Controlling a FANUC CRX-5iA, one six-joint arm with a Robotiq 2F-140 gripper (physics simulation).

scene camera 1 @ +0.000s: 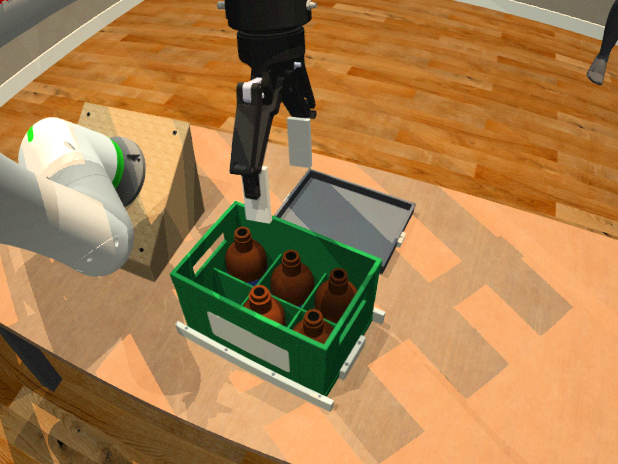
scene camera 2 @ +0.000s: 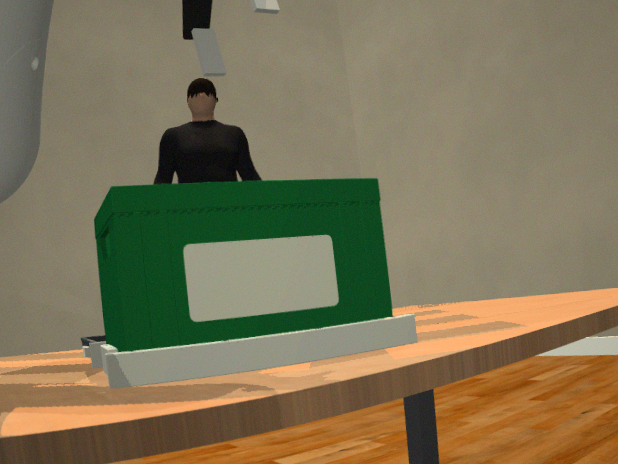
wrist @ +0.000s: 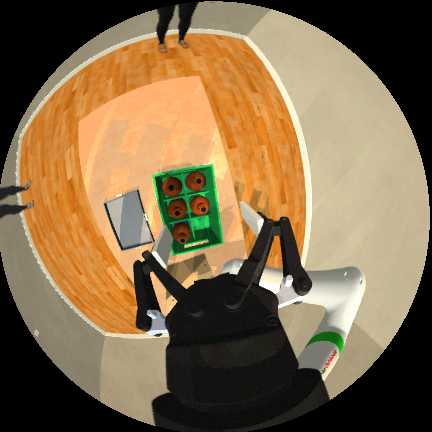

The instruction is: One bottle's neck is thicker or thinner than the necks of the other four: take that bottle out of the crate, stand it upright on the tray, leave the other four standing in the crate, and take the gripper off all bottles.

Labels:
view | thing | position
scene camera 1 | my gripper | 281, 190
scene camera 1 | grey tray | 366, 220
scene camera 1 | crate rim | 270, 328
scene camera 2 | my gripper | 239, 44
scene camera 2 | crate rim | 136, 198
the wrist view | my gripper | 204, 220
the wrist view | grey tray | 126, 215

